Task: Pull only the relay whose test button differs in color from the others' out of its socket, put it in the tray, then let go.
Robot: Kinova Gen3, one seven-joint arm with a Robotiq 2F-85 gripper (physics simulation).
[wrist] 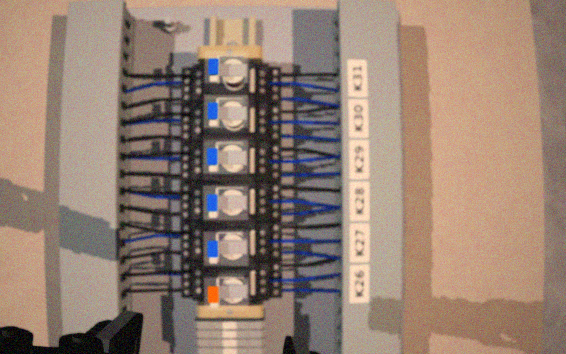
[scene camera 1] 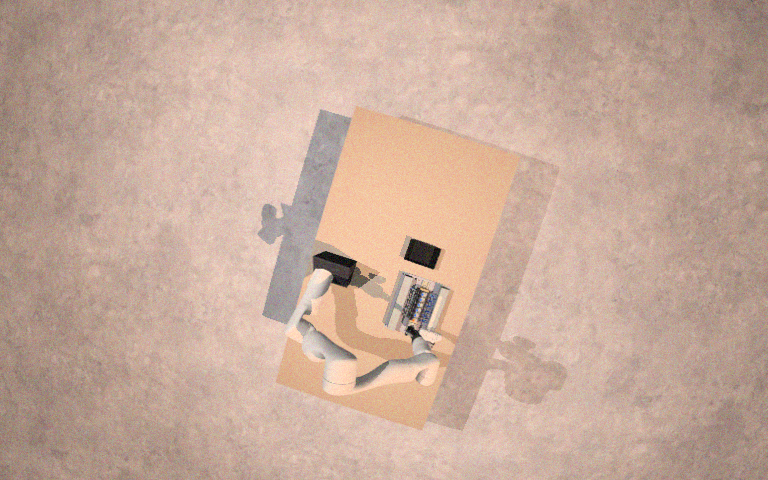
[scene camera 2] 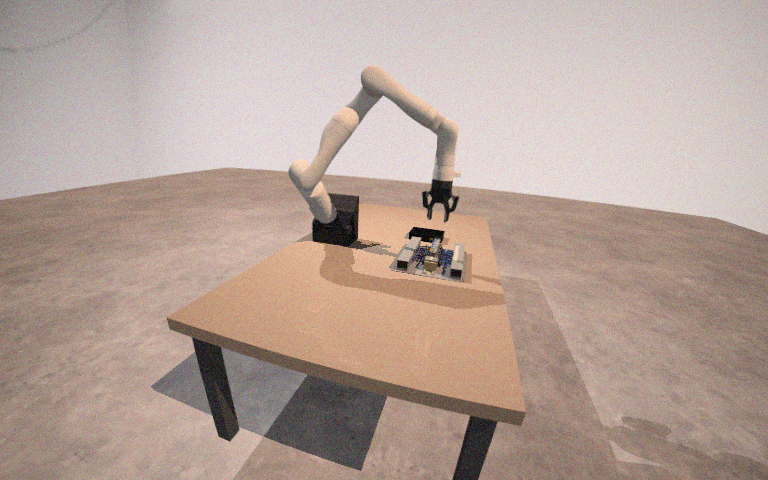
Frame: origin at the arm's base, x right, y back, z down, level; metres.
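Seen in the pictures: gripper, fingertip midpoint: [wrist: 210, 350] [scene camera 1: 417, 329] [scene camera 2: 437, 220]; arm's base, origin of the base link: [scene camera 1: 324, 274] [scene camera 2: 327, 214].
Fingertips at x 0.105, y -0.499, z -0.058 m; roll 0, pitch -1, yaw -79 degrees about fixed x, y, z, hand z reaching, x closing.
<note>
Offsets run from my fingertips to a thing's top centre. "pt": to the spot under its first point.
The relay with the orange test button {dx +0.004, dy +0.003, dz +0.113 m} [wrist: 213, 294] sits at the lower end of a row of several relays, level with label K26 {pt dx +0.007, dy -0.085, dz +0.139 m} [wrist: 358, 284]. The other relays, such as the one beside K27 {dx -0.025, dy +0.002, dz +0.113 m} [wrist: 232, 246], have blue buttons. All appear seated in their black sockets, evenly spaced. My gripper [scene camera 1: 411, 329] [scene camera 2: 438, 218] [wrist: 215, 332] is open, its fingers apart with nothing seen between them. It hangs well above the panel; in the wrist view its fingers show at the bottom edge, below the orange-button relay. The black tray {dx -0.330, dy +0.062, dz +0.147 m} [scene camera 1: 423, 253] [scene camera 2: 417, 230] lies beyond the panel.
Grey wire ducts {dx -0.051, dy +0.100, dz +0.139 m} [wrist: 95, 125] {pt dx -0.171, dy -0.103, dz +0.139 m} [wrist: 372, 30] flank the relay row, with black and blue wires running to the sockets. The black base block [scene camera 1: 334, 267] [scene camera 2: 344, 226] of the arm stands to the left. The table's right edge [scene camera 2: 501, 294] runs near the panel.
</note>
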